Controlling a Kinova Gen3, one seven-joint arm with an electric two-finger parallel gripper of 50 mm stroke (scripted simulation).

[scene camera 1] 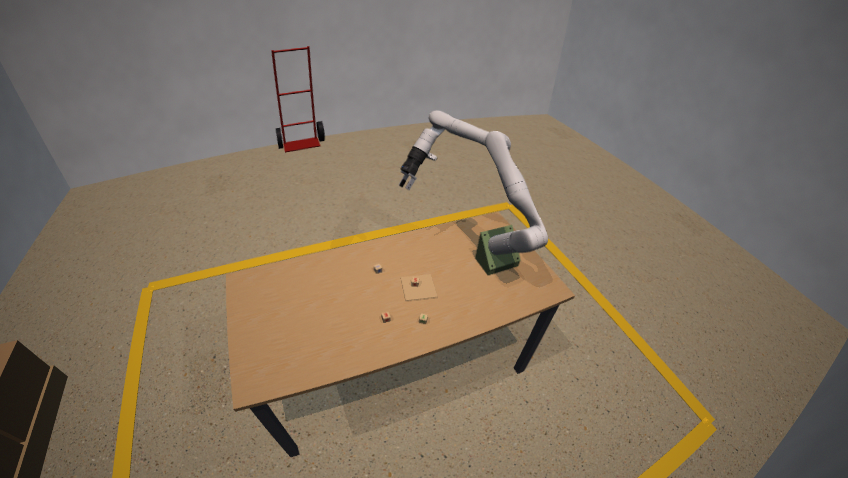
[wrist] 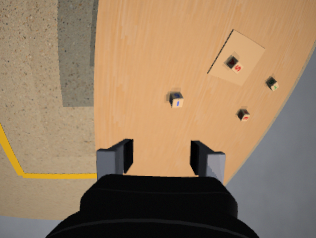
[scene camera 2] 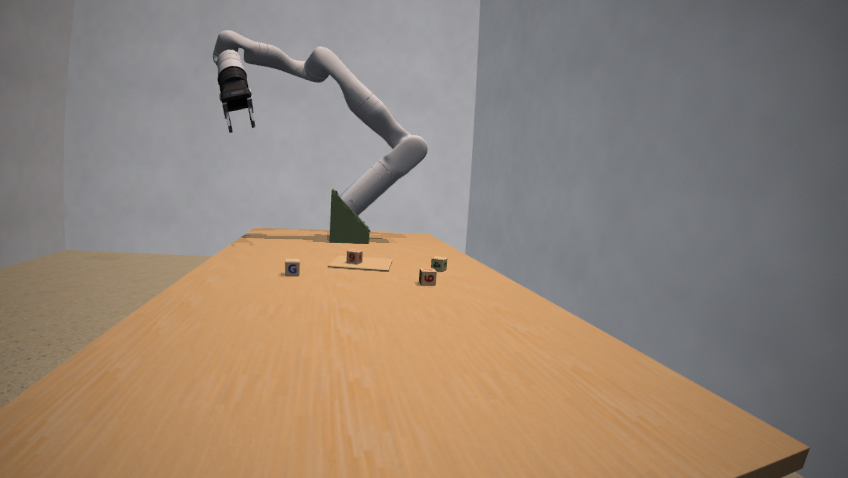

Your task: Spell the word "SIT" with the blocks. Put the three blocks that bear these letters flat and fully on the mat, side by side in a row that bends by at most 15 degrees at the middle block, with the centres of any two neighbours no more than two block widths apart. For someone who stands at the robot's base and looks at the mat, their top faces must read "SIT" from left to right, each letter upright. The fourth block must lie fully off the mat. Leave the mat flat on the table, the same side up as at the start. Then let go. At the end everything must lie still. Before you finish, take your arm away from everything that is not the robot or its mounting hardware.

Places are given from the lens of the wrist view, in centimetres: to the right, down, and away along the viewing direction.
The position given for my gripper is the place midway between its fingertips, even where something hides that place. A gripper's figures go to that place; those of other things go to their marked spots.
my gripper (wrist: 161,152): 0, 3, 18
tan mat (wrist: 247,52): 25, -18, 50
